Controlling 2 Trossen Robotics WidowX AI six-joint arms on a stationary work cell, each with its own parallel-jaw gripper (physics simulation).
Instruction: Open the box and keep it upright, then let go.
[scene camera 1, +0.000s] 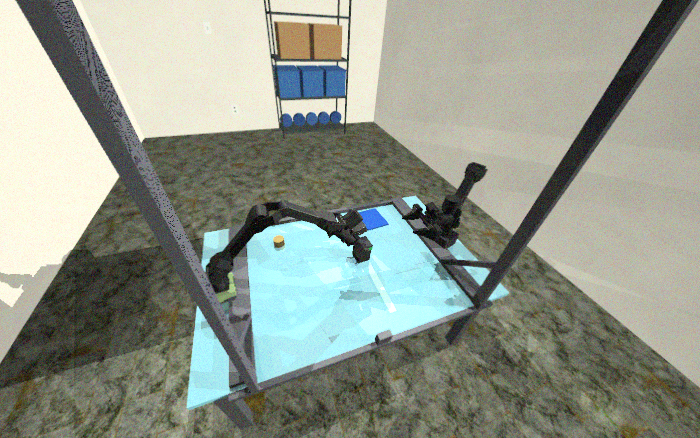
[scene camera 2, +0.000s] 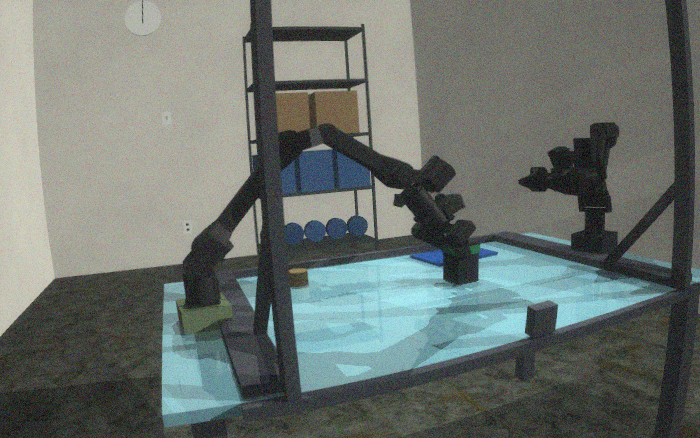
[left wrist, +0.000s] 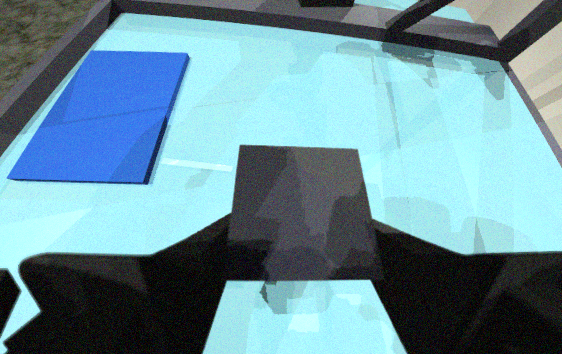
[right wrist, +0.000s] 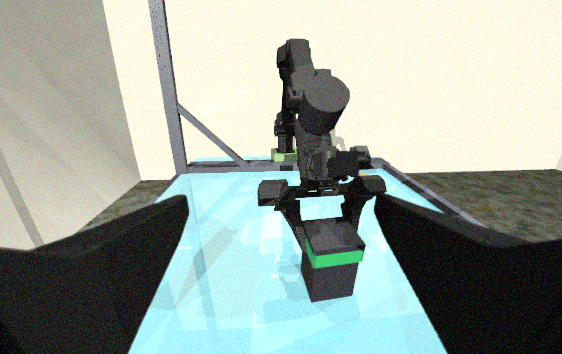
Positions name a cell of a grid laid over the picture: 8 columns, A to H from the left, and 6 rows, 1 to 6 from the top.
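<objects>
My right gripper is out of frame in the left wrist view. I do see my right gripper in the right wrist view (E4), and it shows in scene camera 1 (E4) and in scene camera 2 (G3) as well.
</objects>
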